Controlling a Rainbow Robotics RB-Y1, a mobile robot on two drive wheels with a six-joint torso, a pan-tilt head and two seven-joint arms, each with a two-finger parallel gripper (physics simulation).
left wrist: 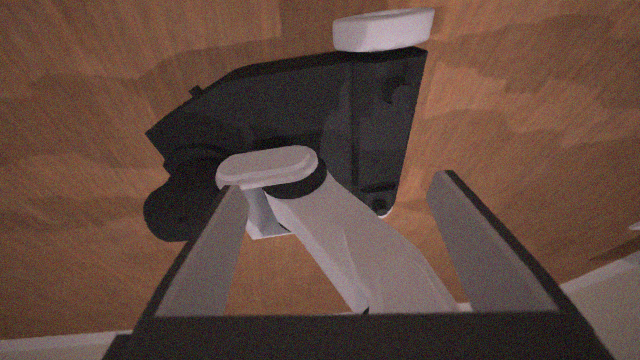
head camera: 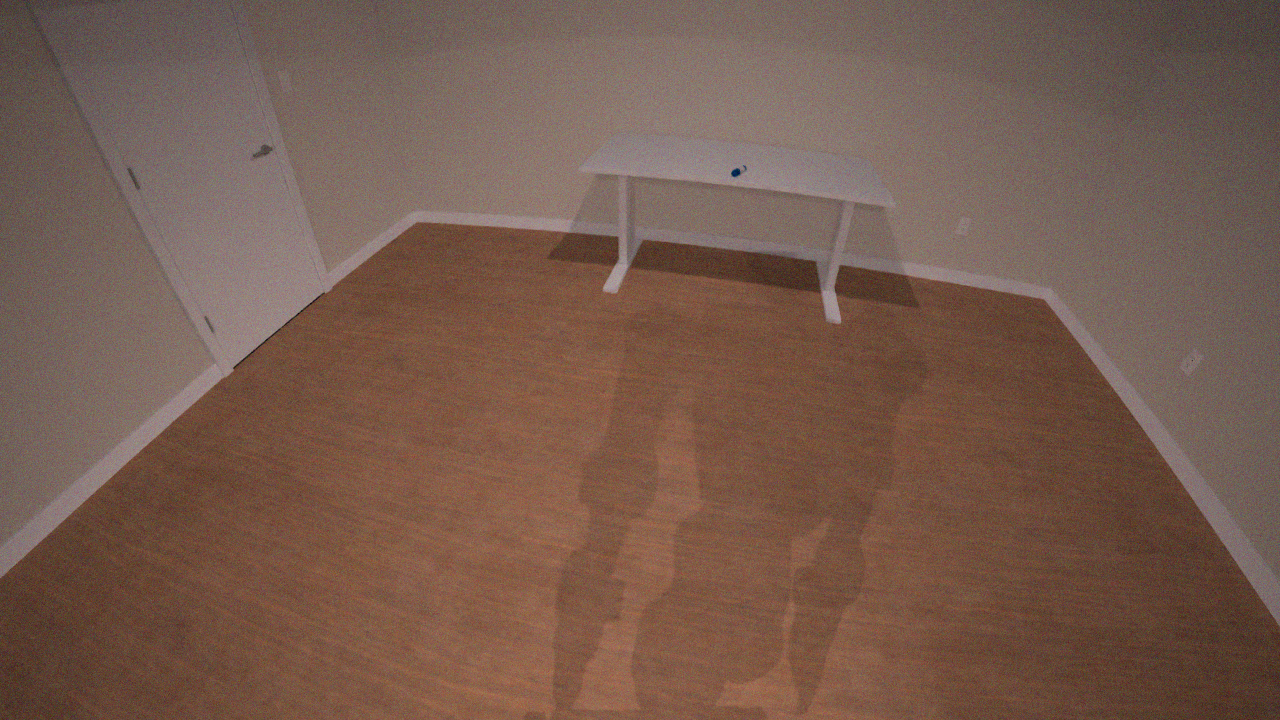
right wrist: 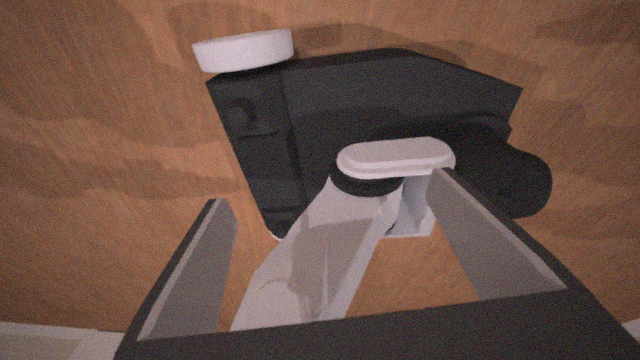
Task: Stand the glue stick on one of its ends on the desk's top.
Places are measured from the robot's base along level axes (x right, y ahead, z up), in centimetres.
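Pixels of known places: left gripper, fingertip midpoint: (left wrist: 334,190); right gripper, fingertip midpoint: (right wrist: 329,196).
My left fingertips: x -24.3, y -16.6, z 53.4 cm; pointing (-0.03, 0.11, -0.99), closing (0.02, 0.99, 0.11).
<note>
Behind a point stands the place of what it marks.
A small blue and white glue stick (head camera: 738,171) {y 219.7, x 51.8, z 74.5 cm} lies on its side on top of the white desk (head camera: 653,158) {y 246.4, x 12.5, z 72.0 cm}, near the front edge and a little right of the middle, in the head view. The desk stands far off against the back wall. My left gripper (left wrist: 334,190) {y -16.6, x -24.3, z 53.4 cm} is open, with its fingers wide apart and nothing between them. My right gripper (right wrist: 329,196) {y -16.7, x 23.3, z 53.5 cm} is open and empty too. Both wrist views look down on my own base and torso, far from the desk. The grippers do not show in the head view.
Brown wood floor (head camera: 501,429) {y 124.7, x -51.6, z 0.0 cm} lies between me and the desk. The desk has two white legs (head camera: 625,219) {y 259.7, x -2.0, z 31.8 cm} (head camera: 839,246) {y 231.6, x 117.2, z 31.4 cm} with feet reaching forward. A white door (head camera: 187,170) {y 185.8, x -201.4, z 97.1 cm} is in the wall at the left. My dark wheeled base (left wrist: 300,100) {y -19.0, x -16.6, z 16.9 cm} (right wrist: 350,90) {y -21.1, x 17.7, z 16.9 cm} is below the arms.
</note>
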